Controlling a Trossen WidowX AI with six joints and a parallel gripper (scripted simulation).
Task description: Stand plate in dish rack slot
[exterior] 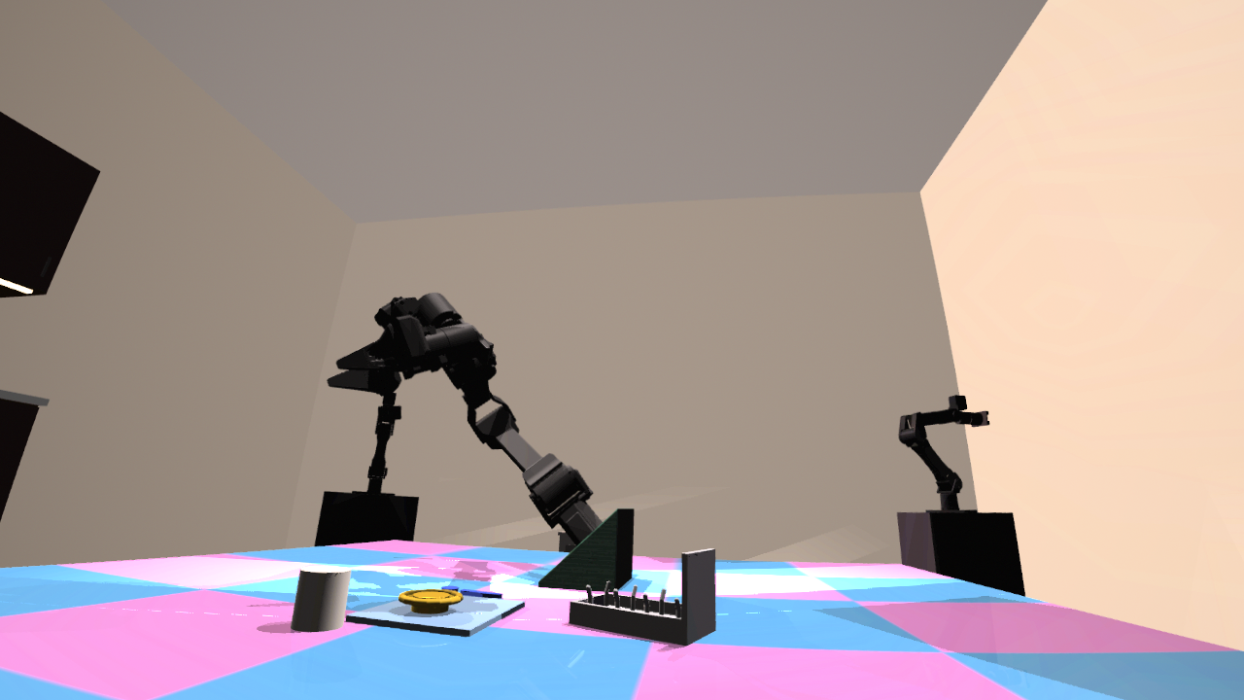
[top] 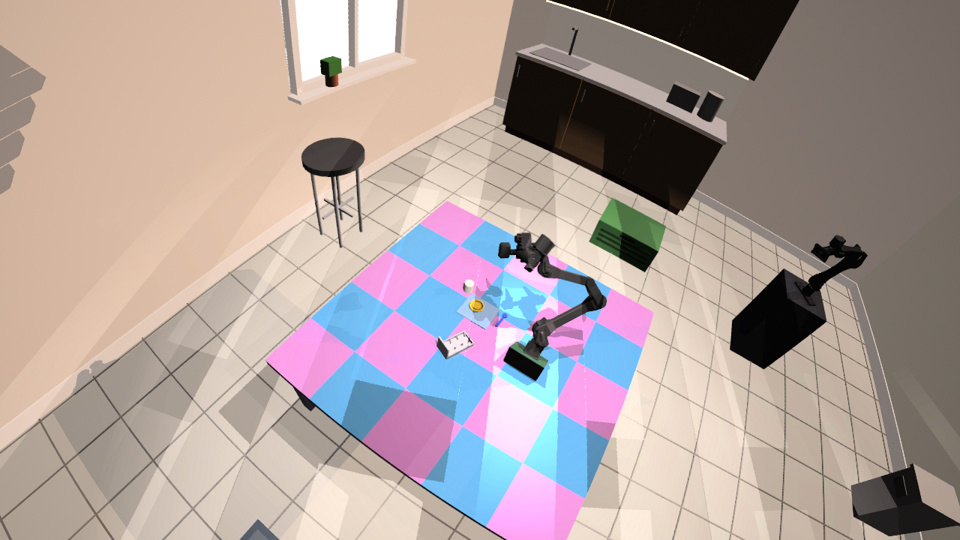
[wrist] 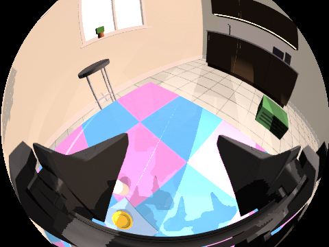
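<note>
My gripper tip is now 250 mm above the yellow plate, 190 mm to the right of it and 20 mm short of it. Round my gripper tip: dish rack (410 mm to the left, 240 mm below, 10 mm behind); flat glassy board (260 mm below, 200 mm to the left); blue spoon (260 mm below, 170 mm to the left, 110 mm behind).
</note>
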